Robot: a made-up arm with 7 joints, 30 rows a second.
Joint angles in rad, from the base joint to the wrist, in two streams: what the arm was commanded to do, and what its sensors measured. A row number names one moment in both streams.
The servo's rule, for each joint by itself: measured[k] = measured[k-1] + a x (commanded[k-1-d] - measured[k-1]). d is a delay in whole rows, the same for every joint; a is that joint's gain. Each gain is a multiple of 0.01, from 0.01 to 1. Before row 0 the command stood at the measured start. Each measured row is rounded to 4 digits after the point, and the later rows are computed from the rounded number. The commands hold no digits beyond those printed.
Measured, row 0:
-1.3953, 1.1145, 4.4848, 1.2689, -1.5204, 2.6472, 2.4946
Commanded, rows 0 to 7:
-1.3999, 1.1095, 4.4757, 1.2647, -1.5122, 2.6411, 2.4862
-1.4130, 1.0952, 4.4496, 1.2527, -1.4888, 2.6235, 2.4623
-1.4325, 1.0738, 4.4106, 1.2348, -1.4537, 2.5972, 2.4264
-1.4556, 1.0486, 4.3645, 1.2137, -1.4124, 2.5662, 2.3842
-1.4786, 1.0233, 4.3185, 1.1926, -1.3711, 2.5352, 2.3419
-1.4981, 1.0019, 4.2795, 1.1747, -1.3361, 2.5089, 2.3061
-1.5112, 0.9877, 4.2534, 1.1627, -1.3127, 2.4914, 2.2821
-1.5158, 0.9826, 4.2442, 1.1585, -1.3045, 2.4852, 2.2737
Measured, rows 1 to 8:
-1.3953, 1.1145, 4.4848, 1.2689, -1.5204, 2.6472, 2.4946
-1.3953, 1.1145, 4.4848, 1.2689, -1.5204, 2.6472, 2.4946
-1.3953, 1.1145, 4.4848, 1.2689, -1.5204, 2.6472, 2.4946
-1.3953, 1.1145, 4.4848, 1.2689, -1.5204, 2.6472, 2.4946
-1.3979, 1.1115, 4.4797, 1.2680, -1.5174, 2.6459, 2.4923
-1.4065, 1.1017, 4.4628, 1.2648, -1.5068, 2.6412, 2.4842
-1.4213, 1.0850, 4.4336, 1.2585, -1.4872, 2.6320, 2.4686
-1.4409, 1.0632, 4.3949, 1.2491, -1.4595, 2.6182, 2.4458
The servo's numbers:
d 4
a 0.57 0.60 0.56 0.21 0.37 0.21 0.27

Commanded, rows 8 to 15:
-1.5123, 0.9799, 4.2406, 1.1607, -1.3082, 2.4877, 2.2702
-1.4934, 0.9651, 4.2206, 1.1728, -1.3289, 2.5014, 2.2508
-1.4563, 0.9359, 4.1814, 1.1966, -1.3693, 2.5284, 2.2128
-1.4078, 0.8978, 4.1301, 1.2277, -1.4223, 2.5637, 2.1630
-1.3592, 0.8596, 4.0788, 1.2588, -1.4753, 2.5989, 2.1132
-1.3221, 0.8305, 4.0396, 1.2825, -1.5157, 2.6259, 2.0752
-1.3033, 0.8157, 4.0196, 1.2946, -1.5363, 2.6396, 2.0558
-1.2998, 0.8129, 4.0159, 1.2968, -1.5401, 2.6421, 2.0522
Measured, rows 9 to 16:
-1.4624, 1.0393, 4.3521, 1.2372, -1.4268, 2.6008, 2.4177
-1.4827, 1.0169, 4.3114, 1.2241, -1.3932, 2.5815, 2.3876
-1.4989, 0.9994, 4.2789, 1.2112, -1.3634, 2.5626, 2.3591
-1.5085, 0.9893, 4.2595, 1.2001, -1.3416, 2.5463, 2.3360
-1.5107, 0.9837, 4.2489, 1.1918, -1.3292, 2.5340, 2.3182
-1.5008, 0.9725, 4.2331, 1.1878, -1.3291, 2.5272, 2.3000
-1.4754, 0.9505, 4.2041, 1.1896, -1.3440, 2.5275, 2.2765
-1.4369, 0.9189, 4.1627, 1.1976, -1.3730, 2.5351, 2.2459

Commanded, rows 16 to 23:
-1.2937, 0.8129, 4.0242, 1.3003, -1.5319, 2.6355, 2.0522
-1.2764, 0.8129, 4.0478, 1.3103, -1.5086, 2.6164, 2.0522
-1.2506, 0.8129, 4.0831, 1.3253, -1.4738, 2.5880, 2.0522
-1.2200, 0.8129, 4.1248, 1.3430, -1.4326, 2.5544, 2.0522
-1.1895, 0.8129, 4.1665, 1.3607, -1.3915, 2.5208, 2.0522
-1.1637, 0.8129, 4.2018, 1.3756, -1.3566, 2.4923, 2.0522
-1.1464, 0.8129, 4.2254, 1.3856, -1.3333, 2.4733, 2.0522
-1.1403, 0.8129, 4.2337, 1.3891, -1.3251, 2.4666, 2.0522
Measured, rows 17 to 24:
-1.3926, 0.8833, 4.1157, 1.2105, -1.4109, 2.5485, 2.2101
-1.3524, 0.8516, 4.0731, 1.2256, -1.4497, 2.5648, 2.1737
-1.3244, 0.8301, 4.0431, 1.2401, -1.4817, 2.5805, 2.1419
-1.3104, 0.8198, 4.0279, 1.2520, -1.5033, 2.5934, 2.1177
-1.3009, 0.8157, 4.0258, 1.2621, -1.5139, 2.6022, 2.1000
-1.2869, 0.8140, 4.0381, 1.2722, -1.5119, 2.6052, 2.0871
-1.2662, 0.8133, 4.0633, 1.2834, -1.4978, 2.6016, 2.0777
-1.2399, 0.8131, 4.0977, 1.2959, -1.4737, 2.5917, 2.0708

